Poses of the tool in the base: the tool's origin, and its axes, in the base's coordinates. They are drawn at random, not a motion.
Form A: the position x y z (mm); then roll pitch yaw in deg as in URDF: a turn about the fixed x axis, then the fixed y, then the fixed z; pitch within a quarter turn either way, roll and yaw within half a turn.
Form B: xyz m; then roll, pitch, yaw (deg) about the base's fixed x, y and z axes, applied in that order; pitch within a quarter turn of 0, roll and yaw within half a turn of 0. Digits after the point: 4 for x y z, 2 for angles.
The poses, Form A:
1: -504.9 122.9 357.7 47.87 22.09 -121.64
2: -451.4 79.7 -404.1 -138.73 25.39 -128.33
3: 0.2 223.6 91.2 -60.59 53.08 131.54
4: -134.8 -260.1 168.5 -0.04 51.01 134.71
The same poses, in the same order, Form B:
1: -0.5049 0.1229 0.3577 47.87 22.09 -121.64
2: -0.4514 0.0797 -0.4041 -138.73 25.39 -128.33
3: 0.0002 0.2236 0.0912 -60.59 53.08 131.54
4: -0.1348 -0.2601 0.1685 -0.04 51.01 134.71
